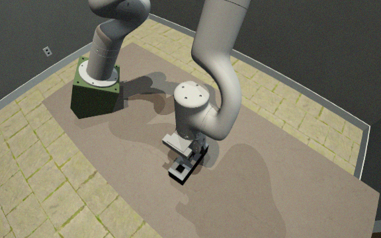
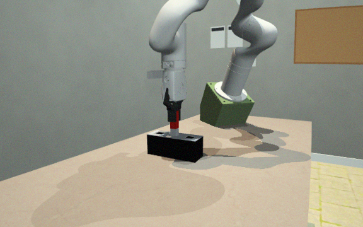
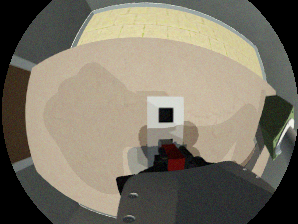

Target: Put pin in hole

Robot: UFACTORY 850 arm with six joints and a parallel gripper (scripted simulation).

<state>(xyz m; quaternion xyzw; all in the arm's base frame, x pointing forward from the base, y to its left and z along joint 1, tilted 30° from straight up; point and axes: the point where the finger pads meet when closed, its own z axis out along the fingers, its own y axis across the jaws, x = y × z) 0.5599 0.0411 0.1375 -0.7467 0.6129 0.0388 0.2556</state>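
Now: the pin 20 mm below my hand. The rest, counted from my hand: black block 110 mm below.
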